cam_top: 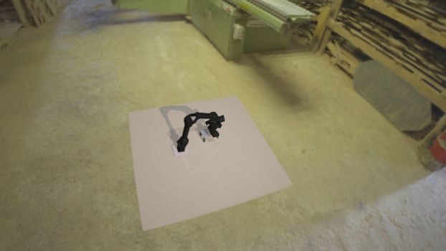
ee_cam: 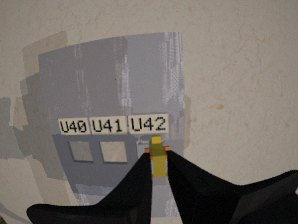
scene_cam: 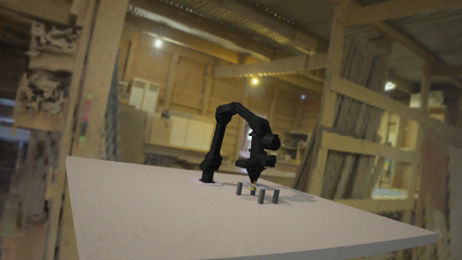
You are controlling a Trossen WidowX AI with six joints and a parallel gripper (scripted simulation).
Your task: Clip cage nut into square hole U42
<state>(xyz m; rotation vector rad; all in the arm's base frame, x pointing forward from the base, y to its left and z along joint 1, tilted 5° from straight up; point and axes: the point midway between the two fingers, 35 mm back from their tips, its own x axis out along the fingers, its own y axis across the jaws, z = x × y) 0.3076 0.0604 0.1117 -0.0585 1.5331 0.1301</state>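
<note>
Now: the yellow cage nut 10 mm below my gripper tip.
</note>
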